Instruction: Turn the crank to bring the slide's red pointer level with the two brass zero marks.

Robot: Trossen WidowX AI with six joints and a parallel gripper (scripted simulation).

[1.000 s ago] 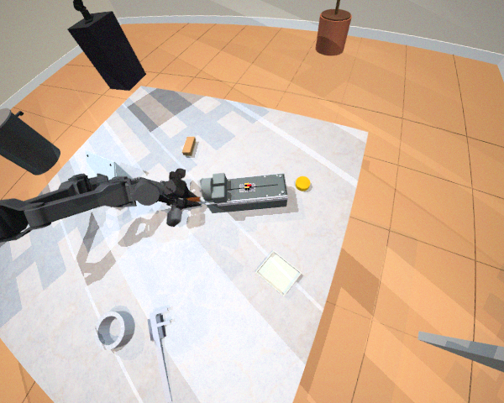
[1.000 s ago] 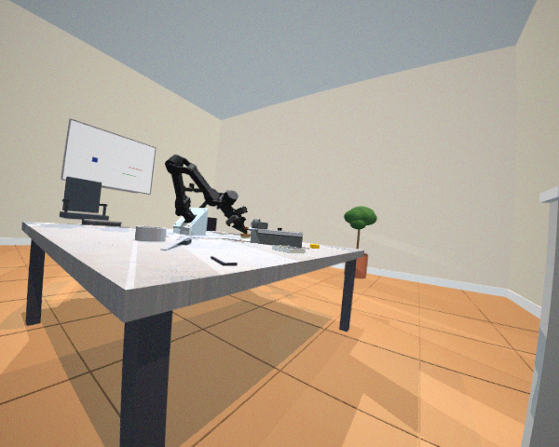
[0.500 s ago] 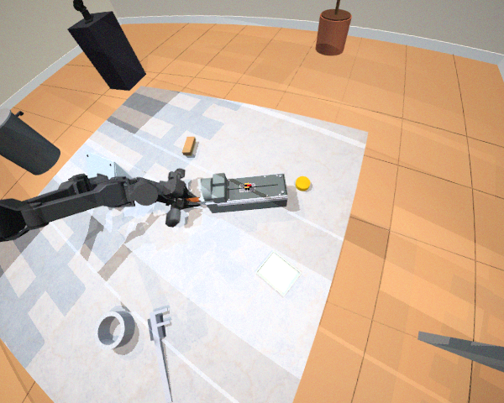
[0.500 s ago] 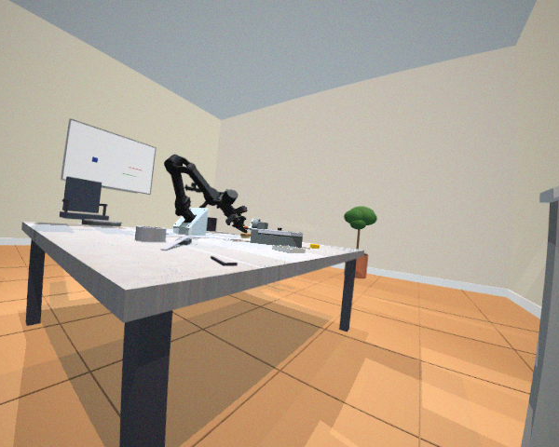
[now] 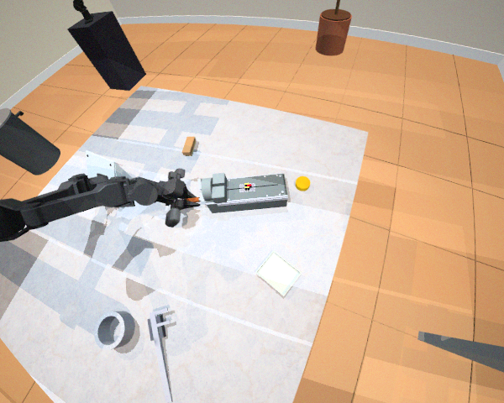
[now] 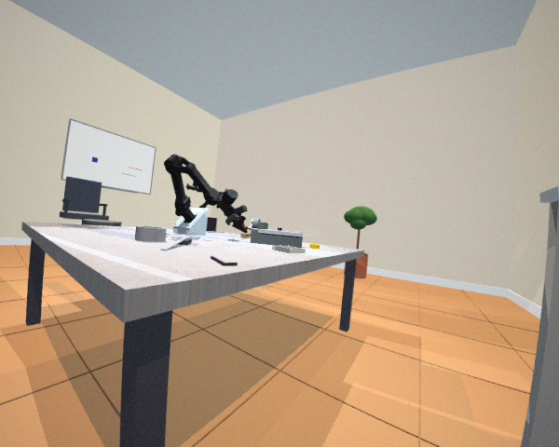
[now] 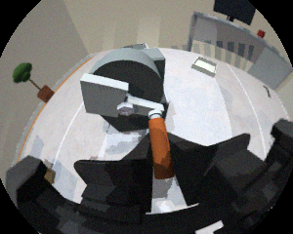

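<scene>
The orange-brown crank handle is 2 cm behind my gripper tip, 1 cm to the right of it and 3 cm above it. Also, from my gripper tip: tan block 19 cm behind, 24 cm to the left, 4 cm below; pale square tile 31 cm ahead, 12 cm to the right, 4 cm below; red pointer 15 cm ahead, 9 cm to the left, 3 cm above.
</scene>
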